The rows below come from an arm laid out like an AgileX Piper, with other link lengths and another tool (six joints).
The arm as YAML. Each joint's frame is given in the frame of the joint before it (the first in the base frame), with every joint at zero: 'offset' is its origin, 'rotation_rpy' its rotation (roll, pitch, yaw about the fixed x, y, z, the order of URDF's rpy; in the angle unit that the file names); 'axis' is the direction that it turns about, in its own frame. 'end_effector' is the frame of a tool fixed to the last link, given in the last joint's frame.
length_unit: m
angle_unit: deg
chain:
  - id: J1
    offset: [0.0, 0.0, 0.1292]
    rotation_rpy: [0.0, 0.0, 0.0]
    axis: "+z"
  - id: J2
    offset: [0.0, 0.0, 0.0]
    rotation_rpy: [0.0, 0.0, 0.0]
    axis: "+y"
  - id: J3
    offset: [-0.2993, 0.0, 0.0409]
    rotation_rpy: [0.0, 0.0, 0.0]
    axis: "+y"
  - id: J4
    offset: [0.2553, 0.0, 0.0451]
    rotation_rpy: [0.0, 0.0, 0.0]
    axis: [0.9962, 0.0, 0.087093]
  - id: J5
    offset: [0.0, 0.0, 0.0]
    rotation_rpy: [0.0, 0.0, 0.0]
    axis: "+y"
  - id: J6
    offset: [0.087, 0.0, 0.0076]
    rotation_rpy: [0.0, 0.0, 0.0]
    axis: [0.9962, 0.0, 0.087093]
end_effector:
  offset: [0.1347, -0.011, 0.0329]
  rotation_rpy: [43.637, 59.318, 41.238]
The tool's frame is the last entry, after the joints.
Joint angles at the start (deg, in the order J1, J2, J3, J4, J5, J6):
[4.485, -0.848, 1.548, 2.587, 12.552, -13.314]
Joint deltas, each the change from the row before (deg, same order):
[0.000, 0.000, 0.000, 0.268, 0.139, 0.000]
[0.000, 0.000, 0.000, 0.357, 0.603, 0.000]
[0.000, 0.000, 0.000, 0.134, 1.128, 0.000]
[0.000, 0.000, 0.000, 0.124, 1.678, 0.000]
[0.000, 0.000, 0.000, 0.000, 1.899, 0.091]
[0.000, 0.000, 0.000, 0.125, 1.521, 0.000]
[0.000, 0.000, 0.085, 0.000, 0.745, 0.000]
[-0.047, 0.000, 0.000, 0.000, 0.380, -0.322]
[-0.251, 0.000, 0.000, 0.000, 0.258, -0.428]
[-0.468, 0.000, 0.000, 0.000, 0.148, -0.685]
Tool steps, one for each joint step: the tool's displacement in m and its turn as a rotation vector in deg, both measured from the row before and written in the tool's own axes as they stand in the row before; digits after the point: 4 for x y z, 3 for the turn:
[0.0006, 0.0001, -0.0001, 0.042, 0.145, 0.261]
[0.0024, -0.0001, -0.0005, 0.105, 0.608, 0.332]
[0.0043, -0.0005, -0.0010, 0.148, 1.123, 0.089]
[0.0064, -0.0008, -0.0015, 0.211, 1.668, 0.057]
[0.0072, -0.0010, -0.0017, 0.262, 1.883, 0.011]
[0.0058, -0.0007, -0.0013, 0.187, 1.513, 0.064]
[0.0035, -0.0005, -0.0007, 0.108, 0.822, -0.033]
[0.0014, -0.0002, -0.0003, -0.007, 0.368, -0.322]
[0.0008, -0.0007, -0.0002, 0.145, 0.212, -0.422]
[0.0003, -0.0012, -0.0001, 0.266, 0.068, -0.664]

